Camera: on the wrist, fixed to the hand. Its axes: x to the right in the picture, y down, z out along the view.
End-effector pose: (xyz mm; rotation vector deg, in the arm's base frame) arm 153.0 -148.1 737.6 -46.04 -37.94 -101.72
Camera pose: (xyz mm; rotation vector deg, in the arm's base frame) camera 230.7 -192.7 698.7 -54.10 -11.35 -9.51
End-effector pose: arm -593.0 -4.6 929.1 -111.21 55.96 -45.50
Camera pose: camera -666.8 -32.4 871.6 -32.96 95.59 14.62
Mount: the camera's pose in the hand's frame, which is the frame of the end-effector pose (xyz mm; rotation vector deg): -23.5 85.2 -41.5 14.05 -14.63 90.18
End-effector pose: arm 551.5 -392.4 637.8 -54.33 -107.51 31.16
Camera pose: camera 627.2 -360.6 584.9 -121.98 -47.81 101.99
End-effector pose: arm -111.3 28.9 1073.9 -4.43 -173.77 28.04
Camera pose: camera -81.5 121.2 1084.9 110.64 104.39 -39.33
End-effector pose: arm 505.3 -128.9 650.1 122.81 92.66 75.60
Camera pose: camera 535.1 -198.5 711.7 -143.63 13.94 -33.31
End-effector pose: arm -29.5 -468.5 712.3 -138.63 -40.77 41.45
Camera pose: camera 7.1 -558.2 699.7 -129.06 77.56 86.06
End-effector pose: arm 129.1 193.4 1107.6 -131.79 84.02 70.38
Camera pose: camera 78.6 144.7 1175.5 22.27 -155.22 -62.80
